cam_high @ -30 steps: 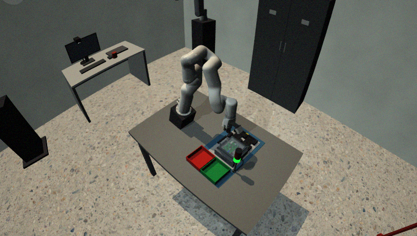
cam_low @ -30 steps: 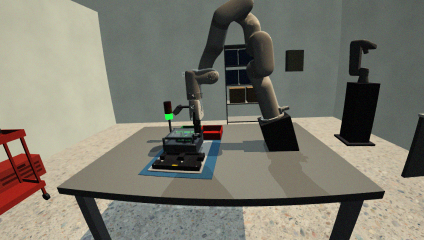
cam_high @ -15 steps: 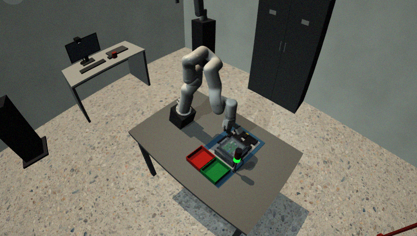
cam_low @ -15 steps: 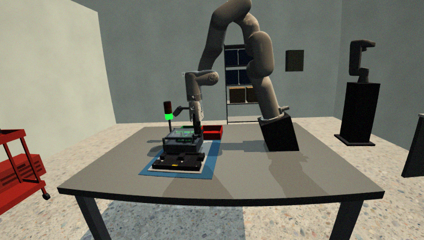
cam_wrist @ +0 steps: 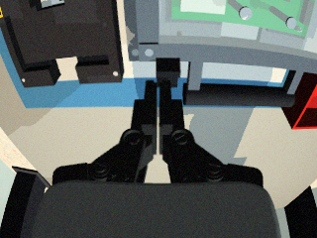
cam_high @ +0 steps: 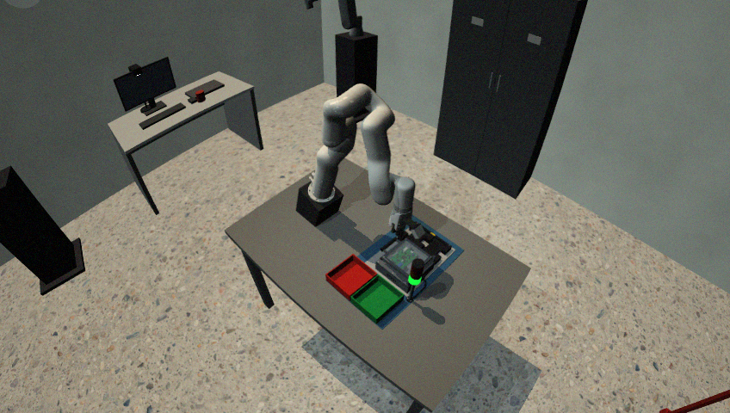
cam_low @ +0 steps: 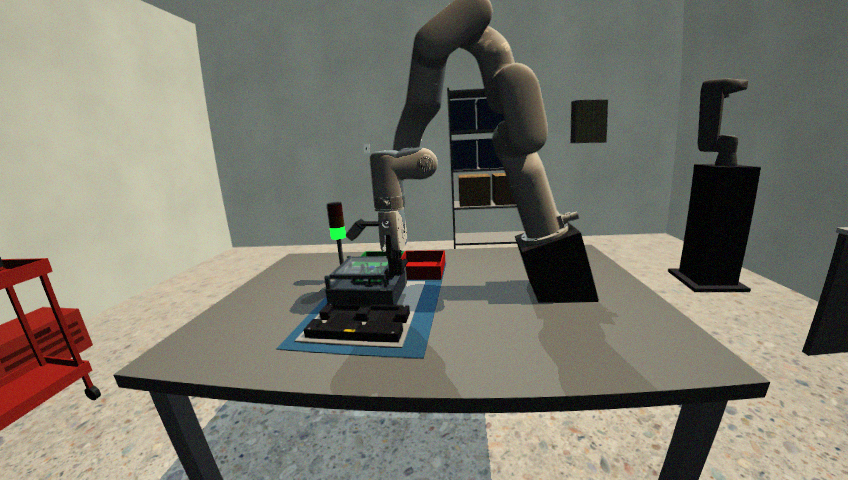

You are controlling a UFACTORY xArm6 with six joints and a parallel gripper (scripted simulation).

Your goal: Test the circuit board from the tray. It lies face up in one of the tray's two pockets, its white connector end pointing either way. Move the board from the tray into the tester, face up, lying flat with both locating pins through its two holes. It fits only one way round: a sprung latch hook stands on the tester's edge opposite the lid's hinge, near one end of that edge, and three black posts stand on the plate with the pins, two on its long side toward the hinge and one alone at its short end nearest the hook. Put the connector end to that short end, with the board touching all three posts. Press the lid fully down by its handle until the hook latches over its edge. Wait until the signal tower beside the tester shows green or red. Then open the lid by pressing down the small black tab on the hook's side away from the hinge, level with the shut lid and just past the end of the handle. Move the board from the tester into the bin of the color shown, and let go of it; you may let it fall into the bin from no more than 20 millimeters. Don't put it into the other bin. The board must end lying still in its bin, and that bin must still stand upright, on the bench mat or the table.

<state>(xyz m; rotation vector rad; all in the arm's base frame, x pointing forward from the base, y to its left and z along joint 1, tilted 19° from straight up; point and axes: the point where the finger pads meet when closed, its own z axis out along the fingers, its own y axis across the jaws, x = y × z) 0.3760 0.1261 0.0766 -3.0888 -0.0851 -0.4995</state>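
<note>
Right now the black latch hook is 2 cm ahead of my hand and 3 cm below it. Also, from my hand: green circuit board 9 cm ahead, 6 cm to the right, 4 cm below; then tester lid 9 cm ahead, 6 cm to the right, 3 cm below; then tester plate 9 cm ahead, 5 cm to the right, 5 cm below.
</note>
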